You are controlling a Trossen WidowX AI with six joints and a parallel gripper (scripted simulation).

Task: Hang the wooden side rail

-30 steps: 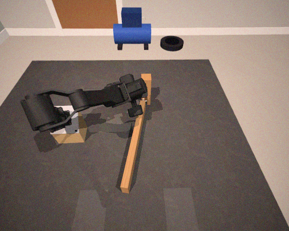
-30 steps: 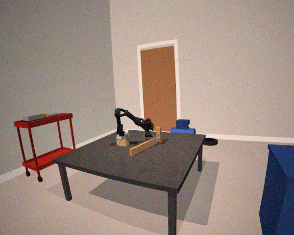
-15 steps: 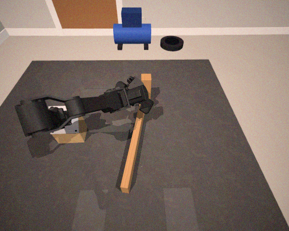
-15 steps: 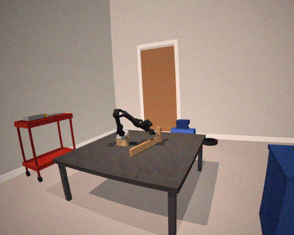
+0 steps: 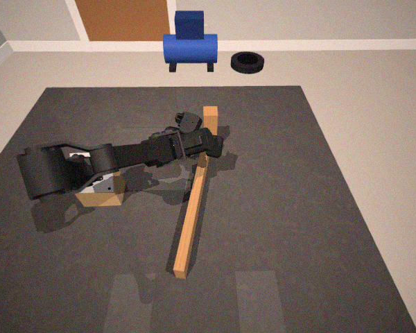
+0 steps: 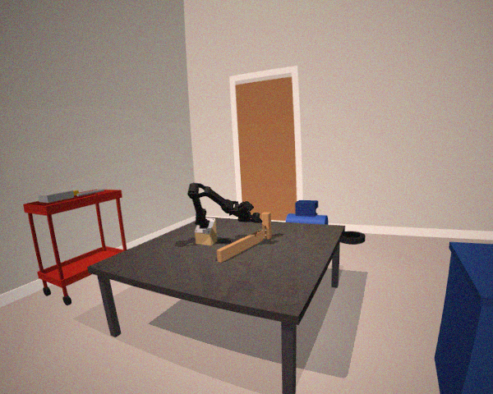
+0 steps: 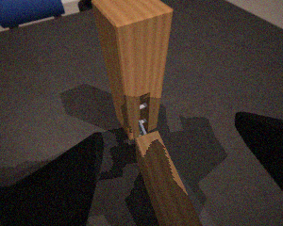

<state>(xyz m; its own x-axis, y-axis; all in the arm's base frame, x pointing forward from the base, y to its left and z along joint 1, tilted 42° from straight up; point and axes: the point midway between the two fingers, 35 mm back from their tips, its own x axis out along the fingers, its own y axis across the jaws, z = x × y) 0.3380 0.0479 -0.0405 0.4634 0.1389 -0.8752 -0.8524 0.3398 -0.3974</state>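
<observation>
The headboard post lies 3 cm ahead of my gripper tip, 9 cm to the left of it and 6 cm below it.
</observation>
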